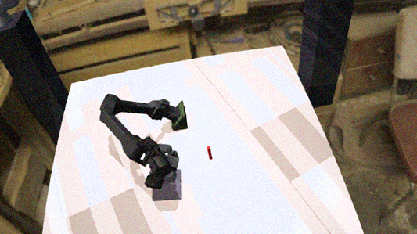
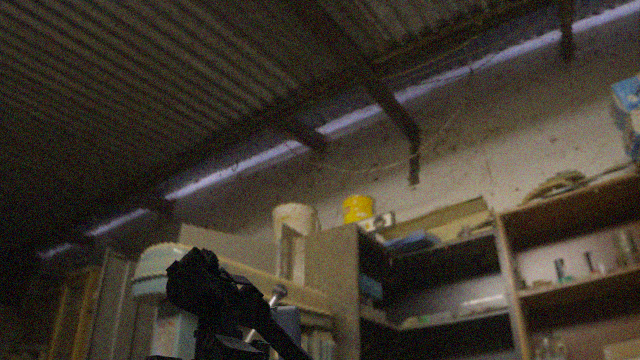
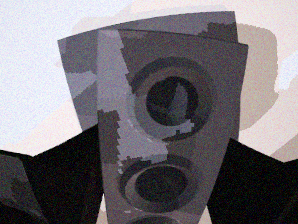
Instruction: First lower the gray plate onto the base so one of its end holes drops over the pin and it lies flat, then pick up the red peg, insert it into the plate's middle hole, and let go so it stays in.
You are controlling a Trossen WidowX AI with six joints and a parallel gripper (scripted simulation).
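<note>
Now: gripper tip 5 cm above the dark square base, 1 cm to the right of it and 1 cm short of it. The rest, counted from my gripper tip: gray plate 3 cm above; then red peg 20 cm to the left, 8 cm behind, 2 cm below.
</note>
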